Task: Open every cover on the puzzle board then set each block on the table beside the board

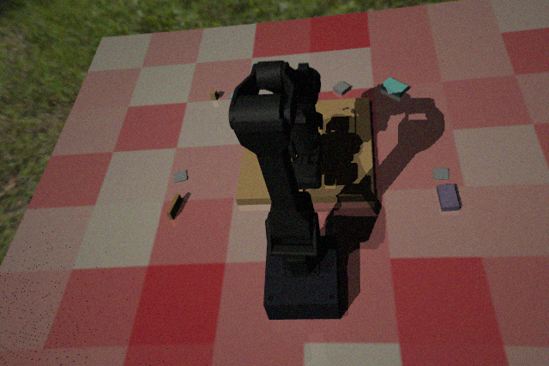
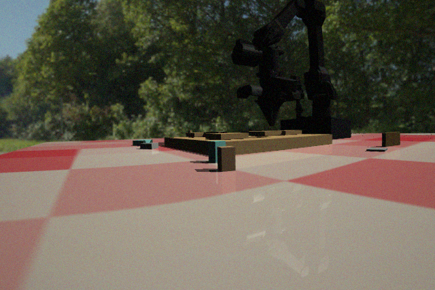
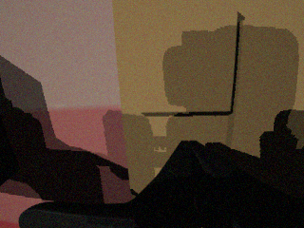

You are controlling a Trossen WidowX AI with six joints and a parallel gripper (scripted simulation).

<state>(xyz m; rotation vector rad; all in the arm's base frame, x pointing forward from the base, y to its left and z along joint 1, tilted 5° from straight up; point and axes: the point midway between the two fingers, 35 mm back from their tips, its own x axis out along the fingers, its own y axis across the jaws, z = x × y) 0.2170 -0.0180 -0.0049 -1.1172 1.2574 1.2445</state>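
Now: the tan puzzle board 100 mm ahead of my gripper tip and 20 mm below it. Round my gripper tip: brown slab (300 mm to the left, 40 mm behind, 30 mm below); then teal cube (300 mm ahead, 200 mm to the left, 30 mm below); then purple block (270 mm to the right, 50 mm behind, 40 mm below).
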